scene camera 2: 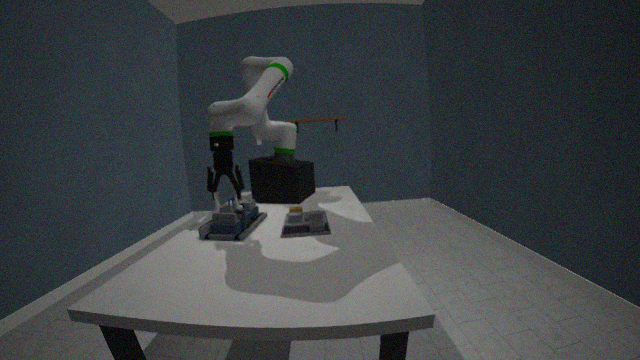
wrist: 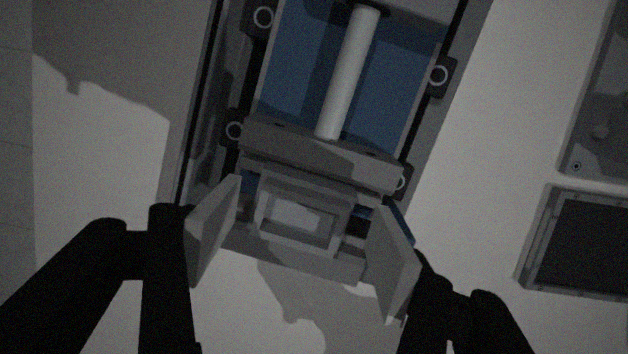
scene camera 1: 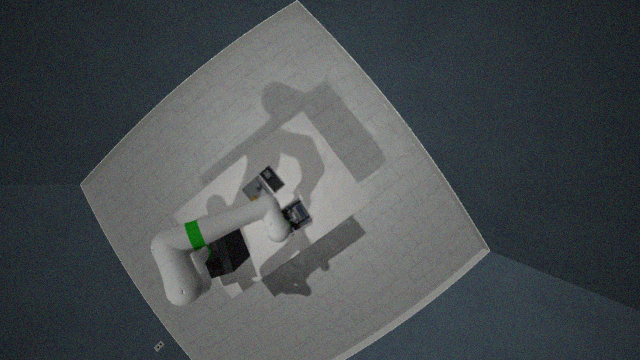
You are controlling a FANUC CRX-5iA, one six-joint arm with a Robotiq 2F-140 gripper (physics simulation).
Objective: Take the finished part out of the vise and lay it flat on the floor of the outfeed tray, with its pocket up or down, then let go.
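Frame: origin at the arm's base, x ahead, y left, z up, level; millimetres.
Seen in the pictures: gripper, fingertip midpoint: [scene camera 2: 227,208] [wrist: 304,213] [scene camera 1: 292,216]; arm's base at its link origin: [scene camera 2: 283,161] [scene camera 1: 209,250].
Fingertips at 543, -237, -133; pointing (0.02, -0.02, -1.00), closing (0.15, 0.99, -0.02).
Offsets run from my fingertips to a thing's top centre, as dx, dy, dz. "spot": to the spot under its first point.
The finished part @(+3, -3, +7) [wrist: 297,240], a grey block with a rectangular pocket facing up, sits at the near jaw of the vise @(-64, +10, -9) [scene camera 1: 298,214] [scene camera 2: 226,226] [wrist: 345,167]. My gripper [scene camera 2: 227,202] [wrist: 304,213] is partly open and empty, pointing down over the vise, with one pad to the left of the part and the other to its right. Both pads stand apart from the part in the wrist view. The arm hides the gripper in scene camera 1. The outfeed tray [scene camera 1: 275,184] [scene camera 2: 305,233] [wrist: 580,245] is dark-floored with a grey rim; a grey block is in it in the scene views.
A grey fixture plate @(-88, +323, -100) [scene camera 1: 250,190] [wrist: 600,155] adjoins the tray, with an orange block @(-137, +283, -64) [scene camera 1: 254,198] [scene camera 2: 296,209] on it. Vise clamps and a blue handle @(spot: -149, -20, -3) [scene camera 2: 231,201] rise near the gripper. The black robot pedestal [scene camera 1: 227,255] [scene camera 2: 281,180] stands at the table's far end.
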